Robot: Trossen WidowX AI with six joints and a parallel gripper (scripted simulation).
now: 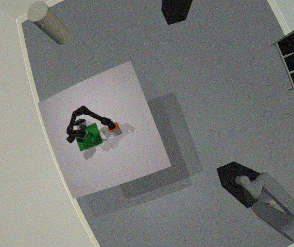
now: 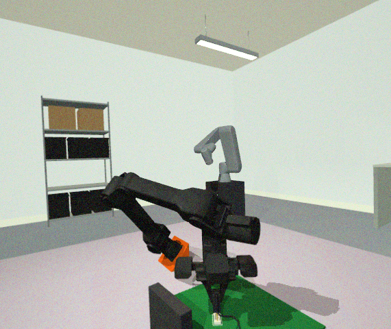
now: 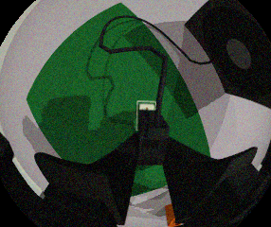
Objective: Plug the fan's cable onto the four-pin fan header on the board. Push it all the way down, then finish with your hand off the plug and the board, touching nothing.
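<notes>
The dark fan plug lies 1 cm ahead of my gripper tip and 1 cm above it. From my gripper tip the other things lie so: green board 6 cm to the left, 6 cm below, 1 cm ahead; dark fan 13 cm to the right, 3 cm ahead, 2 cm above; pale four-pin header 4 cm below, 1 cm ahead.
</notes>
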